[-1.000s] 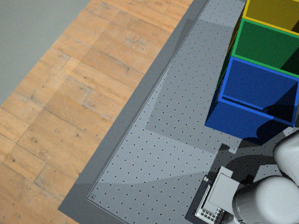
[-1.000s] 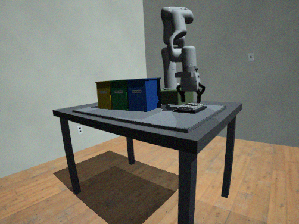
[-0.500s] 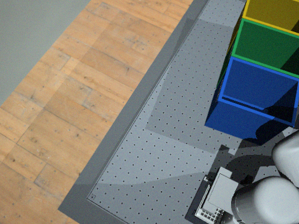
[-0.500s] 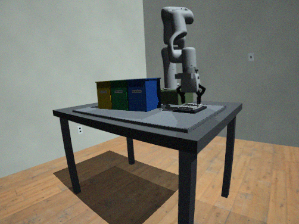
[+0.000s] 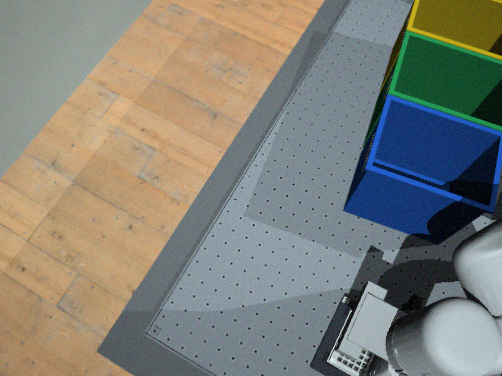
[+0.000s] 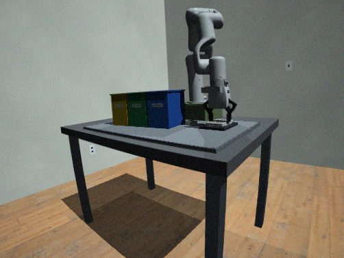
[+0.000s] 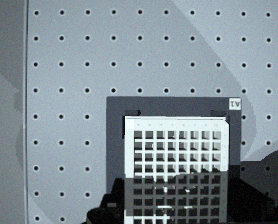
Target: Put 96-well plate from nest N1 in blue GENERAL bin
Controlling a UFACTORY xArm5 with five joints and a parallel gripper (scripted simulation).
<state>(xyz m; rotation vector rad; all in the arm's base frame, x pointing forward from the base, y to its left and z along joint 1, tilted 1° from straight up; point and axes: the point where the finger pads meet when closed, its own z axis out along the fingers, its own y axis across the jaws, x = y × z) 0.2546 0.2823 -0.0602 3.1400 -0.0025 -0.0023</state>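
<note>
The 96-well plate lies 20 mm below my hand. The rest, counted from my hand: green bin (390 mm to the right, 90 mm ahead, 50 mm above); then dark plate nest (30 mm below); then blue bin (260 mm to the right, 70 mm ahead, 50 mm above).
</note>
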